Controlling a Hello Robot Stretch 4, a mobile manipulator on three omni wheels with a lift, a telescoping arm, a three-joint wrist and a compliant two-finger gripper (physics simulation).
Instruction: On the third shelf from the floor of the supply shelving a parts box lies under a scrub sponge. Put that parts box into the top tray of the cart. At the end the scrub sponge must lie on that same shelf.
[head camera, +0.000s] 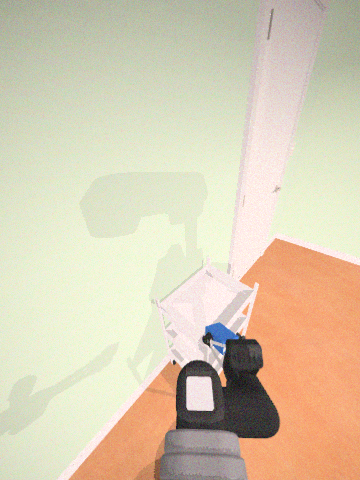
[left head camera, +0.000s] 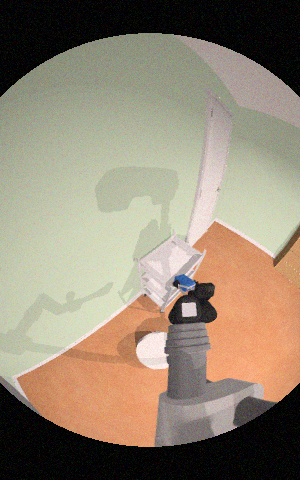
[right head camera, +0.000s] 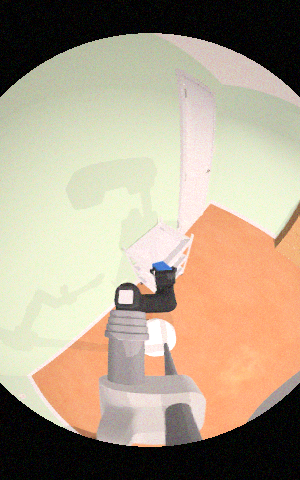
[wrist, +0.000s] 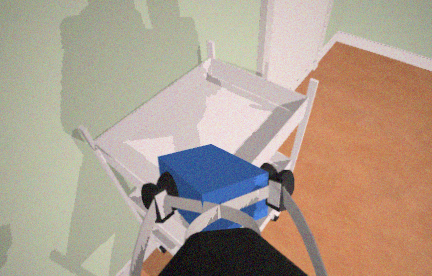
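The blue parts box is held between the two fingertips. My gripper is shut on it, with one black pad at each side of the box. The white cart stands against the wall. In the wrist view the box covers the near part of the cart's top tray, whose floor and far walls show beyond it; the gap between box and tray is hard to tell. The shelving and the scrub sponge do not show.
A white door is in the wall behind the cart. A round white object is on the floor below the arm. A wooden piece stands at the right edge.
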